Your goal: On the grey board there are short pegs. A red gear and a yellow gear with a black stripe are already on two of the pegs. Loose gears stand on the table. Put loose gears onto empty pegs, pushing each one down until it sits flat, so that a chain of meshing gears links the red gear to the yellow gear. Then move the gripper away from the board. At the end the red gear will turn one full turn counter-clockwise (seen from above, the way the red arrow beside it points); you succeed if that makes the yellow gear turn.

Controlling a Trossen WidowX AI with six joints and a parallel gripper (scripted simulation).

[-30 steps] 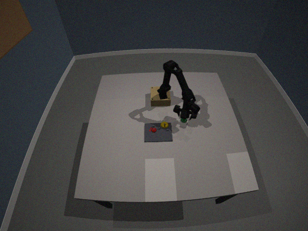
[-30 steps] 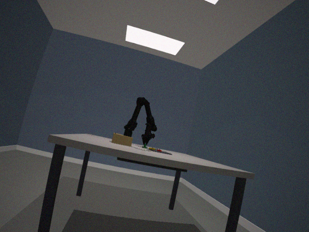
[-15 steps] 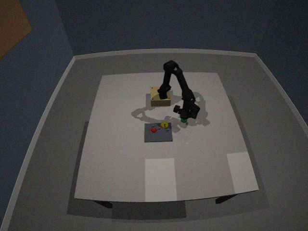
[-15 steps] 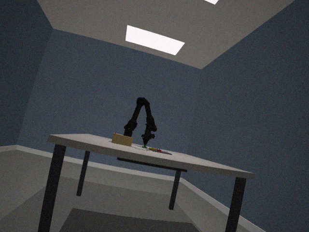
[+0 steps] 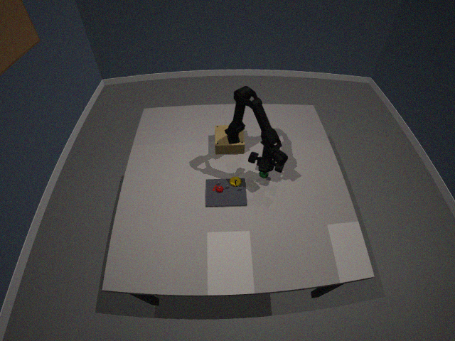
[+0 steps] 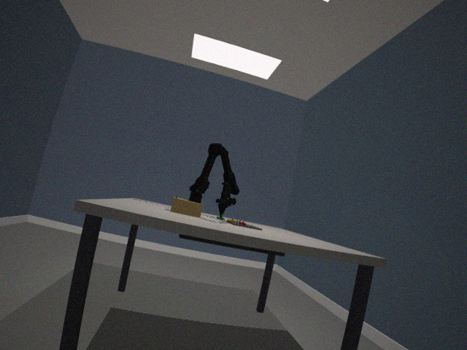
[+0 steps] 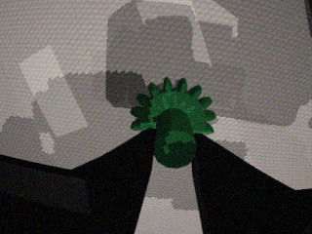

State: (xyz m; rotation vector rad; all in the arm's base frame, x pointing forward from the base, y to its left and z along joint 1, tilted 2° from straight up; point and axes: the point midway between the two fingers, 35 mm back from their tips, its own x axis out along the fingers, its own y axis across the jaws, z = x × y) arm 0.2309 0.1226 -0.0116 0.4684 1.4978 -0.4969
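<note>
The red gear is 50 mm ahead of my gripper tip, 260 mm to the right of it and 10 mm below it. The rest, counted from my gripper tip: green gear (10 mm below); then red arrow (40 mm ahead, 280 mm to the right, 20 mm below); then yellow gear (20 mm ahead, 170 mm to the right, 10 mm below).
</note>
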